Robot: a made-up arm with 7 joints.
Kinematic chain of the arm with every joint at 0, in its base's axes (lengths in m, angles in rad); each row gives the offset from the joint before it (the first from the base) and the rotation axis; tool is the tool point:
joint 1: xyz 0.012 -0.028 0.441 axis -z
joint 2: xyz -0.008 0 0.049 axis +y
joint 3: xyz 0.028 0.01 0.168 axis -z
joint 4: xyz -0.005 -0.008 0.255 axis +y
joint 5: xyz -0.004 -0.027 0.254 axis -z
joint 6: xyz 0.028 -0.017 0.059 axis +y
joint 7: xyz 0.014 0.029 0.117 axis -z
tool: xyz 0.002 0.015 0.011
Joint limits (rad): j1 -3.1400..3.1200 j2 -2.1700..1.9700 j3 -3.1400..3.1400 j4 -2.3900..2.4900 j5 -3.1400..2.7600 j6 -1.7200..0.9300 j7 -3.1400..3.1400
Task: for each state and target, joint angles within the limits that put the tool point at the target. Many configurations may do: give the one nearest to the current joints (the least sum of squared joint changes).
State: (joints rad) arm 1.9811 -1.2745 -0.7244 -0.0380 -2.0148 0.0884 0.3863
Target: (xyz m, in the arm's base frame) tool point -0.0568 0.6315 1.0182
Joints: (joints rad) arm 1.6490 -0.7640 -0.8520 -0.2835 -2.0626 0.1236 0.3798
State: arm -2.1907 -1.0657 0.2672 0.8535 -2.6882 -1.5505 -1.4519
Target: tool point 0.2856 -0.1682 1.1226
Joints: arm -2.2194 -0.8229 0.1921 0.7196 -2.6815 -1.3641 -1.4454
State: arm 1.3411 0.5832 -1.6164 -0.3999 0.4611 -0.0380 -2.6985
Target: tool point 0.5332 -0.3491 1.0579
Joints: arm 0.9221 0.7043 -1.6494 0.3777 0.4107 0.2469 -2.7187
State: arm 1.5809 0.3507 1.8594 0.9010 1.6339 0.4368 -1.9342
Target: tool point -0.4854 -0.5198 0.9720
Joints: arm 2.2422 1.0438 1.6553 0.2486 1.7101 0.1574 -1.9483
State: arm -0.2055 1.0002 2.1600 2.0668 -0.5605 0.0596 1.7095
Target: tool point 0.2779 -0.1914 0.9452
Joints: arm -0.4273 1.0810 2.4663 1.6155 -0.5679 -0.1031 1.7152
